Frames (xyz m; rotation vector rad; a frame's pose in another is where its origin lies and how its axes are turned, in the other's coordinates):
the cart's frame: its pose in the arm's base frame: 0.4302 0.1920 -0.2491 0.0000 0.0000 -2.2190
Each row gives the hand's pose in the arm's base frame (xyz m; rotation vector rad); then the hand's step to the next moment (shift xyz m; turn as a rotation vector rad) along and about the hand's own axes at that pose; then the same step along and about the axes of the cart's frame.
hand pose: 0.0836 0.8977 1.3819 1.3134 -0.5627 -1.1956
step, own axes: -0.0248 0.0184 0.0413 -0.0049 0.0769 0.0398
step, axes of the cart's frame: 0.0222 -0.0315 0.0343 0.0267 0.0073 0.0822
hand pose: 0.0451 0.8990 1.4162 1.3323 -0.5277 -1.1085
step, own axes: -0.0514 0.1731 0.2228 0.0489 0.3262 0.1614
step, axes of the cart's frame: 0.1629 -0.0679 0.2261 0.1361 0.0940 0.3279
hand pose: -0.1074 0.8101 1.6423 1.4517 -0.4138 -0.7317
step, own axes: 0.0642 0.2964 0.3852 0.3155 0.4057 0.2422
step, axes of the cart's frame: 0.3621 0.0855 0.3193 0.2353 0.3631 0.3682
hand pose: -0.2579 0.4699 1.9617 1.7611 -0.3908 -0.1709
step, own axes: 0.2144 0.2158 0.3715 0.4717 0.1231 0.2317
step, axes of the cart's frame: 0.3370 0.3097 0.1450 0.1120 0.5161 0.1117
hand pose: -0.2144 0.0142 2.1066 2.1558 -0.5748 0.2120
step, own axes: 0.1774 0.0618 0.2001 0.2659 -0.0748 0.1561
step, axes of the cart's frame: 0.1280 0.2423 -0.0154 -0.0204 0.3117 -0.0555
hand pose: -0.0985 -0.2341 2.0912 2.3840 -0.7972 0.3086
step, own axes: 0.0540 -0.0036 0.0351 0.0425 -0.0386 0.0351
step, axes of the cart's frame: 0.0076 0.0635 -0.0085 -0.0219 0.0564 -0.0294
